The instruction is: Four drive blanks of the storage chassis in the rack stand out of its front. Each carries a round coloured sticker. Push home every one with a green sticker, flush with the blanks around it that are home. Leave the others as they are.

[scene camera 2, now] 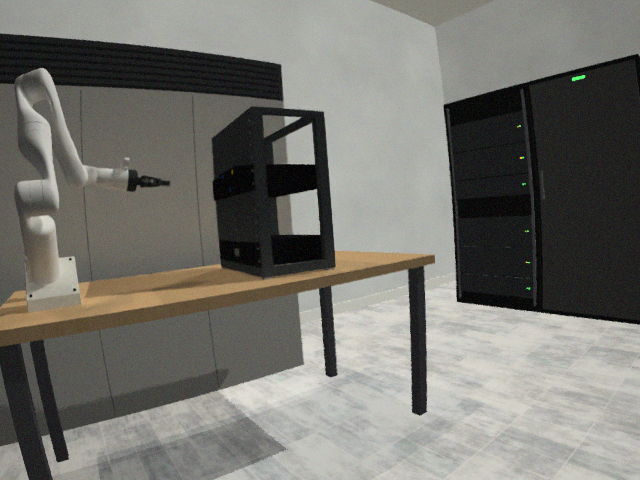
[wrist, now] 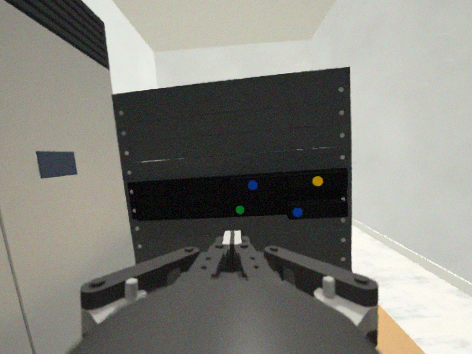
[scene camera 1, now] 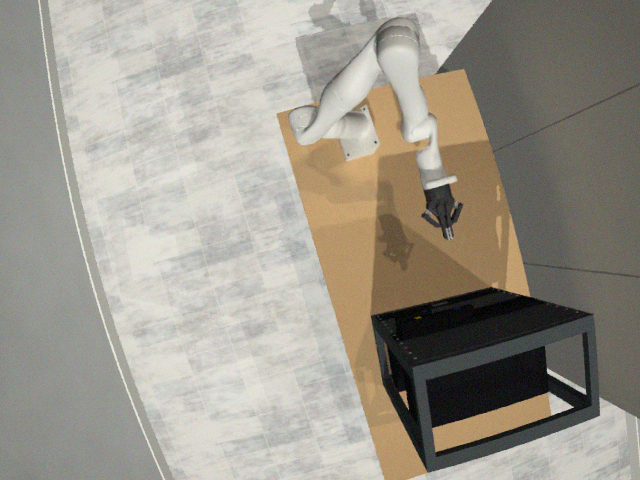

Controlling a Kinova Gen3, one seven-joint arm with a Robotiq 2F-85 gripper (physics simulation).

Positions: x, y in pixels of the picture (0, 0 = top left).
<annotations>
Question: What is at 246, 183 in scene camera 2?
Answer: A dark rack.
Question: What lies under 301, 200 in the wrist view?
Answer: A dark rack.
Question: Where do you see a dark rack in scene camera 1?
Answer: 462, 356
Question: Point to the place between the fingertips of the gripper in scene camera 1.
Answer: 449, 239
</annotations>
